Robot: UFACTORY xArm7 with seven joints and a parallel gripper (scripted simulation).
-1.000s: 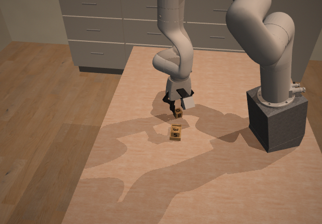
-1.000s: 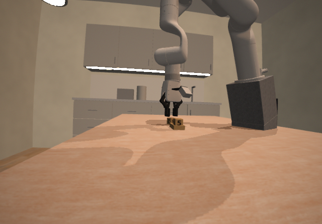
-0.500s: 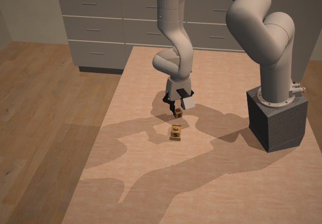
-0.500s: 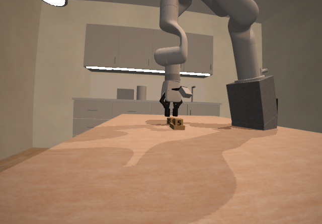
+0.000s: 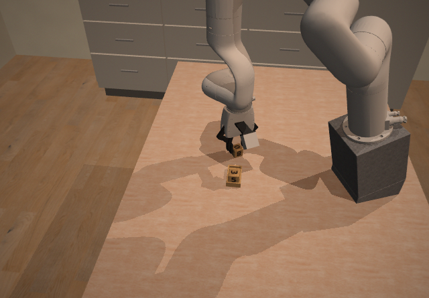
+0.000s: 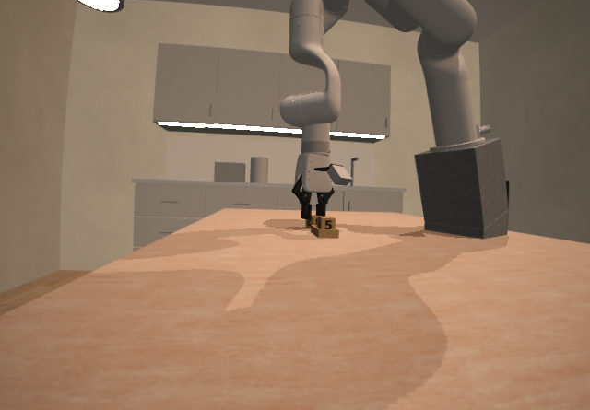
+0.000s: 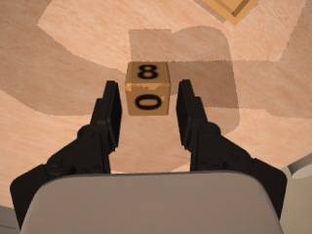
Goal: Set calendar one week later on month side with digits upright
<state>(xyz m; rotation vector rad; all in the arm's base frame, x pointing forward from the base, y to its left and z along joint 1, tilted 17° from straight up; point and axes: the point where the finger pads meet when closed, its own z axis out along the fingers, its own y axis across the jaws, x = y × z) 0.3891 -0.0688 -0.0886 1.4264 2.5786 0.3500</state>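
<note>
The wooden cube is 30 mm below my hand.
</note>
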